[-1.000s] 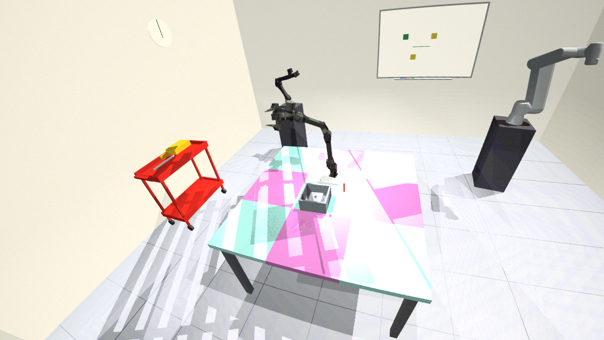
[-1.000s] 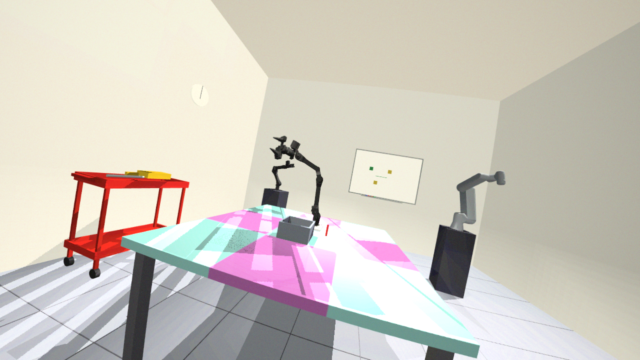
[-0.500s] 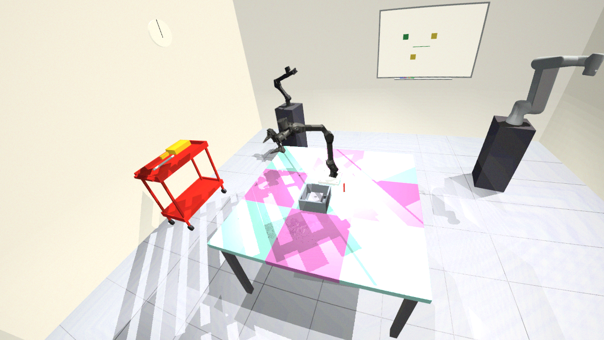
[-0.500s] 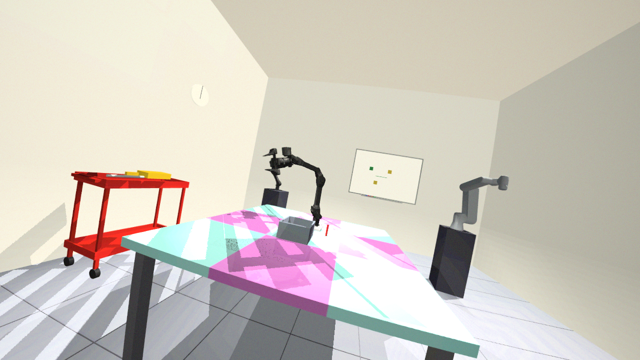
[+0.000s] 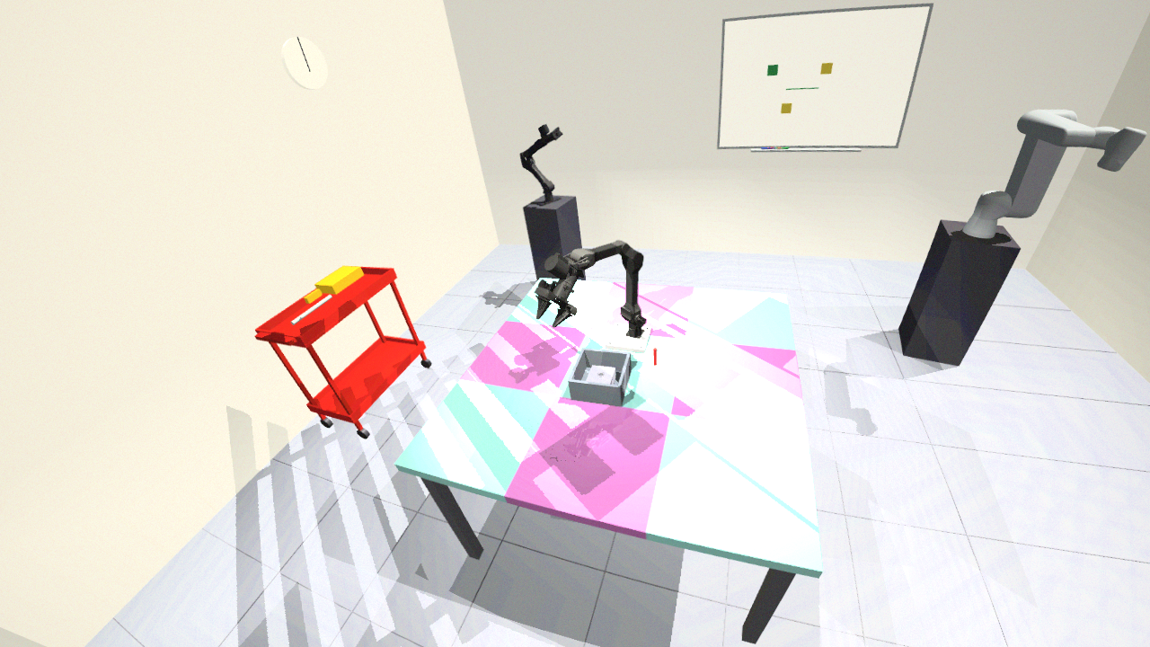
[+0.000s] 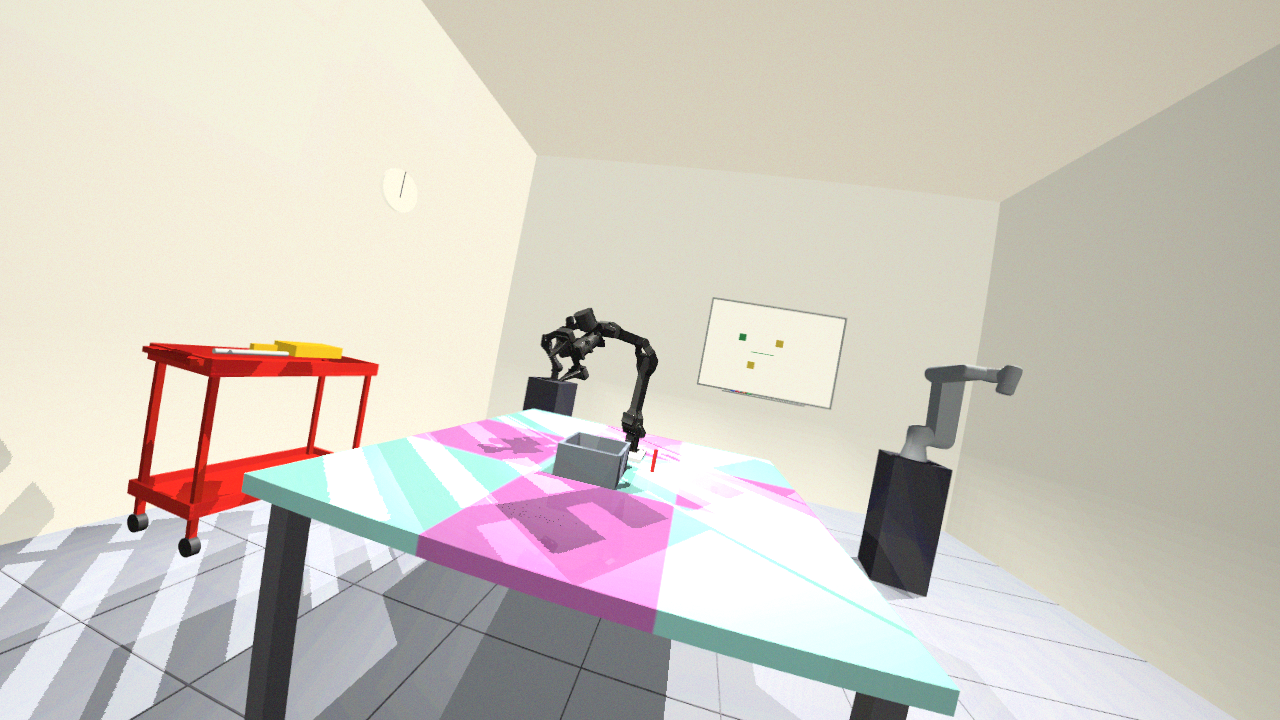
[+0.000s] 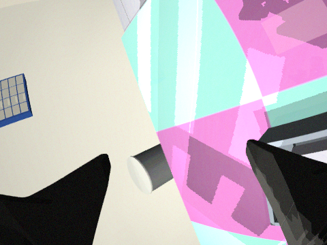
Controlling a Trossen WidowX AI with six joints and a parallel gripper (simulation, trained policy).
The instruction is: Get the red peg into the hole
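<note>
Right now the red peg is 300 mm to the left of my gripper tip, 260 mm below it and 260 mm behind it. From my gripper tip the other things lie so: grey box (270 mm below, 160 mm to the left, 70 mm behind); plate (260 mm below, 160 mm to the left, 70 mm behind).
</note>
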